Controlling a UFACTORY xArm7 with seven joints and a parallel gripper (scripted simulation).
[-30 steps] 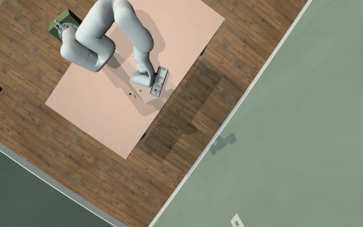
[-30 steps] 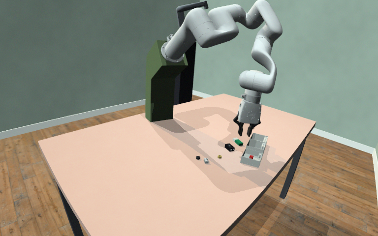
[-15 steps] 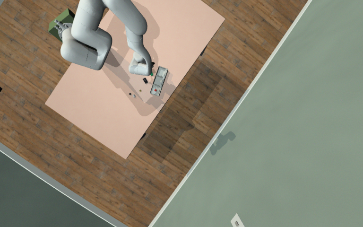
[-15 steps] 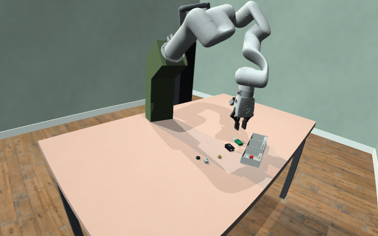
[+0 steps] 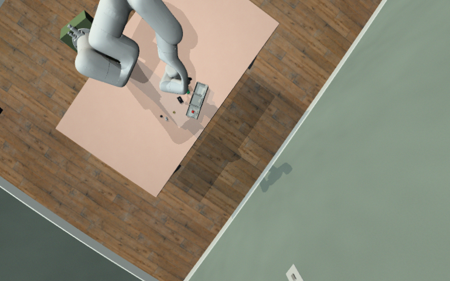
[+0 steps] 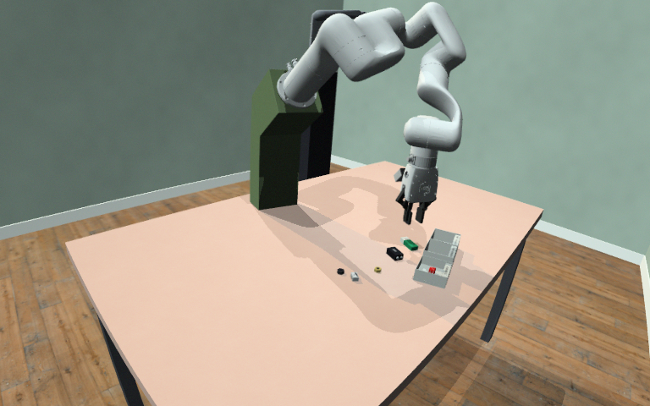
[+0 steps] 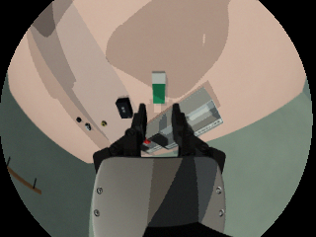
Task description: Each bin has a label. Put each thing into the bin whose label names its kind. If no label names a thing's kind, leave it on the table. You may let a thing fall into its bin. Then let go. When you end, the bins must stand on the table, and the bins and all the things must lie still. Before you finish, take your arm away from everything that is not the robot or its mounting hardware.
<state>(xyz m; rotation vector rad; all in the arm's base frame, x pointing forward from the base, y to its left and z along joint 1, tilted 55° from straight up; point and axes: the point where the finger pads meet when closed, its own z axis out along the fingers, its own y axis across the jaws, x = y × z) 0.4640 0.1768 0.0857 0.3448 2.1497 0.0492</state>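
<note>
Right now my hand is 90 mm above the green thing. Also, from my hand: black block (20 mm ahead, 90 mm to the right, 90 mm below); three-part bin (120 mm ahead, 20 mm to the right, 70 mm below); red die (140 mm ahead, 100 mm to the right, 80 mm below).
</note>
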